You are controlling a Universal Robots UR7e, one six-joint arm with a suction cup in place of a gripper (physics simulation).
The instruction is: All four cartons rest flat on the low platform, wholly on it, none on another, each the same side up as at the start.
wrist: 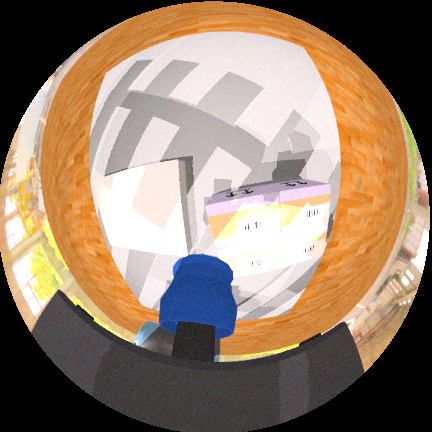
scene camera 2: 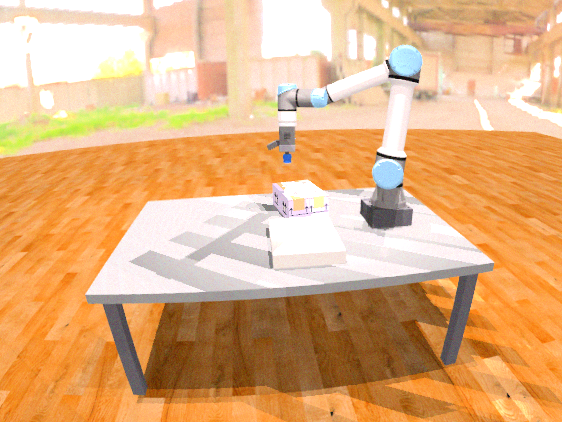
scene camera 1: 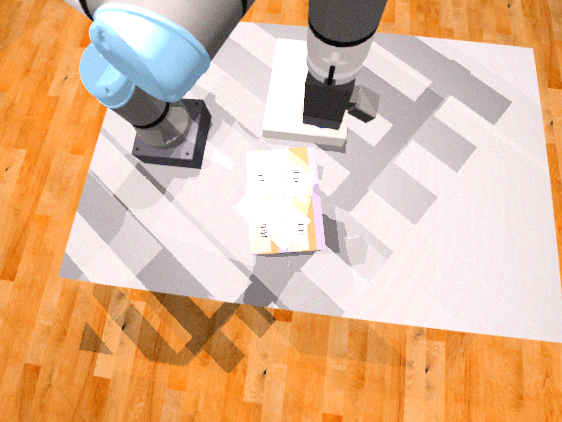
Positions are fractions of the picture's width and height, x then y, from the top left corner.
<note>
The suction cup (wrist: 0.46, 0.67) holds nothing. A low white platform (scene camera 1: 0.50, 0.28) rests on the table.
The low white platform shows as well in the wrist view (wrist: 0.34, 0.48) and in scene camera 2 (scene camera 2: 0.54, 0.57).
</note>
